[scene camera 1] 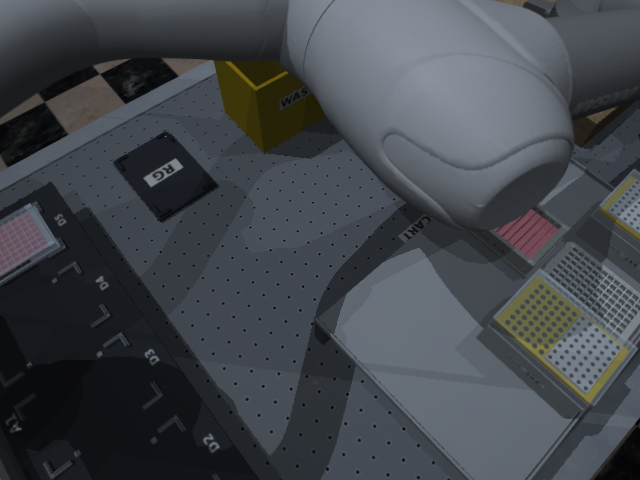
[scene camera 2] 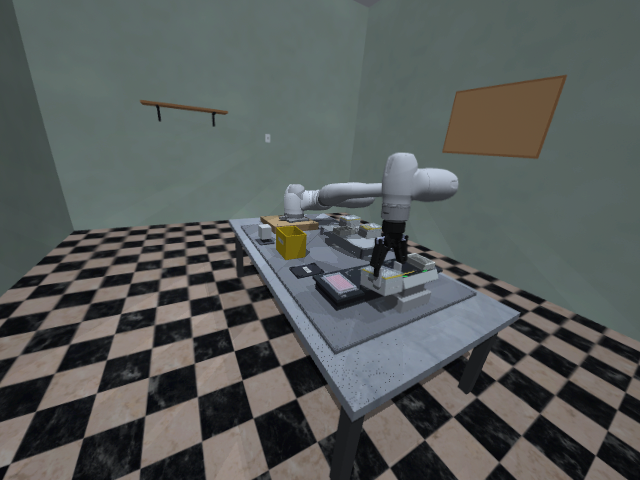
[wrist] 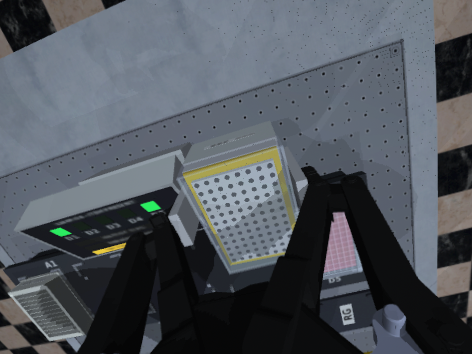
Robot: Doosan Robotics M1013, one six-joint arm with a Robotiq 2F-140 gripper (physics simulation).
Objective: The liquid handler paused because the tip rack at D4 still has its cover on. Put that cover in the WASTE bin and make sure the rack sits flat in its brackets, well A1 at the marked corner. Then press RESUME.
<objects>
my gripper: scene camera 2; wrist; not seen in scene camera 1 (out of frame)
same spot on my gripper: (wrist: 406,308) = (scene camera 2: 382,243)
</objects>
